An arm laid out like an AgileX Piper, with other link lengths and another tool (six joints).
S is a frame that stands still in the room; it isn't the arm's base.
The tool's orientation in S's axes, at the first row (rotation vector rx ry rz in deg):
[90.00 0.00 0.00]
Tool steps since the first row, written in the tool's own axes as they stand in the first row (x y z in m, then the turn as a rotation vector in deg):
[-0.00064 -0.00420 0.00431 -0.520 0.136 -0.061]
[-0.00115 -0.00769 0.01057 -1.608 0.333 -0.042]
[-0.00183 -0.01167 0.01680 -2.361 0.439 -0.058]
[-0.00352 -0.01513 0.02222 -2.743 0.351 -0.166]
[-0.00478 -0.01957 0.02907 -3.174 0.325 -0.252]
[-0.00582 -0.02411 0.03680 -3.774 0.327 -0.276]
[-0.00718 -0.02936 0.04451 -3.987 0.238 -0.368]
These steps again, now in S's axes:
[-0.00064 -0.00431 -0.00420 -0.520 0.061 0.136]
[-0.00115 -0.01057 -0.00769 -1.608 0.042 0.333]
[-0.00183 -0.01680 -0.01167 -2.361 0.058 0.439]
[-0.00352 -0.02222 -0.01513 -2.743 0.166 0.351]
[-0.00478 -0.02907 -0.01957 -3.174 0.252 0.325]
[-0.00582 -0.03680 -0.02411 -3.774 0.276 0.327]
[-0.00718 -0.04451 -0.02936 -3.987 0.368 0.238]

